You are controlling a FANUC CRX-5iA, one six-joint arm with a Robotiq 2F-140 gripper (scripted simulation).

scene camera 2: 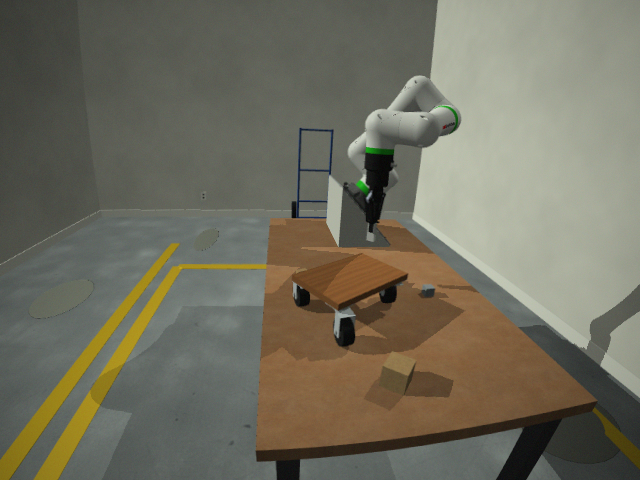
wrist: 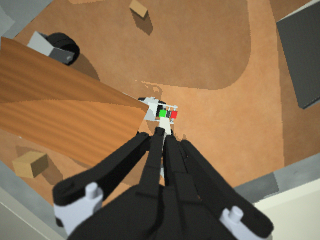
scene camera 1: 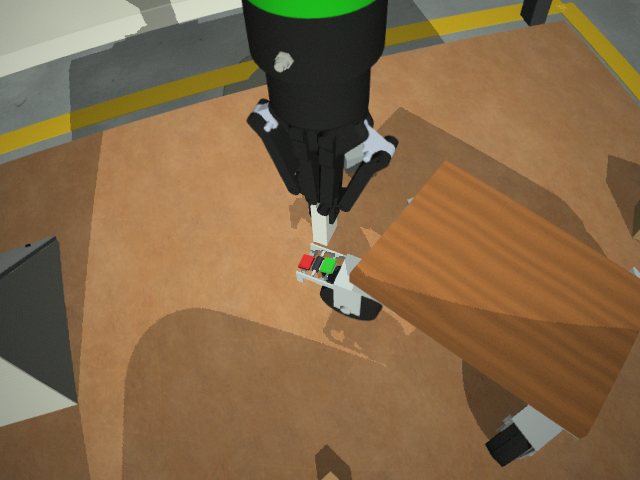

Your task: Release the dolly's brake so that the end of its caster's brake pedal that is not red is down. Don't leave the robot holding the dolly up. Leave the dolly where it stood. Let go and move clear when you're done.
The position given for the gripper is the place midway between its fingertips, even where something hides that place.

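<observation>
The gripper visible: (scene camera 1: pixel 325 233), (scene camera 2: pixel 370 240), (wrist: pixel 163 124).
</observation>
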